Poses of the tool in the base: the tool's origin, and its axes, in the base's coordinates. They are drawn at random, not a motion.
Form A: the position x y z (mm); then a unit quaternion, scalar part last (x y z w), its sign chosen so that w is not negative.
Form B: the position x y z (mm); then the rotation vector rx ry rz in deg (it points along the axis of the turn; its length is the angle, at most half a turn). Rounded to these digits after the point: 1 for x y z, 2 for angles.
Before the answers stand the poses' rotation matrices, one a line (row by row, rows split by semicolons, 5 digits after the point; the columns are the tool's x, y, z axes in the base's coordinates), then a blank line. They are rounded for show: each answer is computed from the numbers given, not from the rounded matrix.
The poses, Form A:
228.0 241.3 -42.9 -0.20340 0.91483 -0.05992 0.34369
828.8 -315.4 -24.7 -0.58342 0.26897 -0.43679 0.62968
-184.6 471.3 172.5 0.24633 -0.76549 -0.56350 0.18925
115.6 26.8 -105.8 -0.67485 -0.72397 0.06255 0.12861
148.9 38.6 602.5 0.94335 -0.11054 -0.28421 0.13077
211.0 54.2 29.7 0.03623 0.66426 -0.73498 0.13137
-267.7 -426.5 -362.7 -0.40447 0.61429 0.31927 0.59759
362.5 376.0 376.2 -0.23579 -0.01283 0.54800 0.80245
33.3 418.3 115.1 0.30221 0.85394 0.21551 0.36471
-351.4 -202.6 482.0 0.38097 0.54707 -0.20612 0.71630
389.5 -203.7 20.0 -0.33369 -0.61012 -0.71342 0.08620
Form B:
-0.68101 -0.33097 0.65321; -0.41334 0.91008 0.03018; -0.60446 -0.24945 -0.75657
0.47374 0.23623 0.84839; -0.86392 -0.06232 0.49977; 0.17093 -0.96970 0.17456
-0.80701 -0.16384 -0.56735; -0.59041 0.24358 0.76947; 0.01212 0.95594 -0.29331
-0.05608 0.96105 -0.27064; 0.99322 0.08134 0.08302; 0.10180 -0.26415 -0.95909
0.81401 -0.13422 -0.56513; -0.28289 -0.94136 -0.18389; -0.50731 0.30956 -0.80425
-0.96286 0.24124 0.12127; -0.14498 -0.08301 -0.98595; -0.22778 -0.96691 0.11490
0.04142 -0.87851 0.47592; -0.11534 0.46894 0.87567; -0.99246 -0.09117 -0.08190
0.39906 -0.87344 -0.27902; 0.88554 0.28819 0.36436; -0.23784 -0.39248 0.88848
-0.55131 0.35894 0.75314; 0.67333 0.72445 0.14763; -0.49262 0.58850 -0.64108
0.31645 0.71213 0.62668; 0.12155 0.62475 -0.77131; -0.94079 0.32026 0.11115
-0.76244 0.53018 0.37094; 0.28419 -0.24064 0.92808; 0.58131 0.81302 0.03280

228.0 241.3 -42.9 -30.28 136.19 -8.92
828.8 -315.4 -24.7 -76.56 35.30 -57.32
-184.6 471.3 172.5 39.68 -123.32 -90.78
115.6 26.8 -105.8 -112.43 -120.62 10.42
148.9 38.6 602.5 156.97 -18.39 -47.29
211.0 54.2 29.7 6.03 110.50 -122.26
-267.7 -426.5 -362.7 -53.78 81.67 42.45
362.5 376.0 376.2 -28.95 -1.58 67.29
33.3 418.3 115.1 44.54 125.85 31.76
-351.4 -202.6 482.0 48.32 69.38 -26.14
389.5 -203.7 20.0 -56.98 -104.18 -121.81

